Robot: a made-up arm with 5 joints.
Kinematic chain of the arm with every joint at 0, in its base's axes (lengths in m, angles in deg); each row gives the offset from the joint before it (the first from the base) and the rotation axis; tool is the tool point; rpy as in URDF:
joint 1: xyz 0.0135 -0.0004 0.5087 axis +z
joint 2: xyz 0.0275 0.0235 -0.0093 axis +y
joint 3: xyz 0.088 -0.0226 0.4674 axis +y
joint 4: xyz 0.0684 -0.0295 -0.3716 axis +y
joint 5: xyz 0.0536 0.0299 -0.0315 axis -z
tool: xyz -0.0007 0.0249 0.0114 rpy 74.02 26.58 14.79
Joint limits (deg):
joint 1: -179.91..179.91
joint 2: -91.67..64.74
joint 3: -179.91..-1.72
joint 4: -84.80..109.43
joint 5: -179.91..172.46
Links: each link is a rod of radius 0.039 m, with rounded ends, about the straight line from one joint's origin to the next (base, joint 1, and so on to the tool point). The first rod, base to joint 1, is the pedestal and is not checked.
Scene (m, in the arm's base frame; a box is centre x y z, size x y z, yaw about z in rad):
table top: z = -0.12
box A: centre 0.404 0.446 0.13 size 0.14 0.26 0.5 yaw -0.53
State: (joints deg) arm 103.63 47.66 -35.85 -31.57 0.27
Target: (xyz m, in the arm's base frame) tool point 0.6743 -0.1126 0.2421
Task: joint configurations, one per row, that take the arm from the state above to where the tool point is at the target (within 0.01 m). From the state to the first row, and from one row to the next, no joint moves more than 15 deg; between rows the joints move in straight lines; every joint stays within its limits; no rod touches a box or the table.
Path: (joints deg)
1: 89.30 43.99 -39.48 -22.18 2.92
2: 74.97 40.32 -43.11 -12.79 5.56
3: 60.65 36.65 -46.74 -3.40 8.21
4: 46.32 32.99 -50.37 6.00 10.85
5: 31.78 40.92 -56.12 6.62 11.52
6: 17.24 48.86 -61.86 7.24 12.18
7: 2.71 56.80 -67.60 7.87 12.84
8: -11.83 64.74 -73.35 8.49 13.50

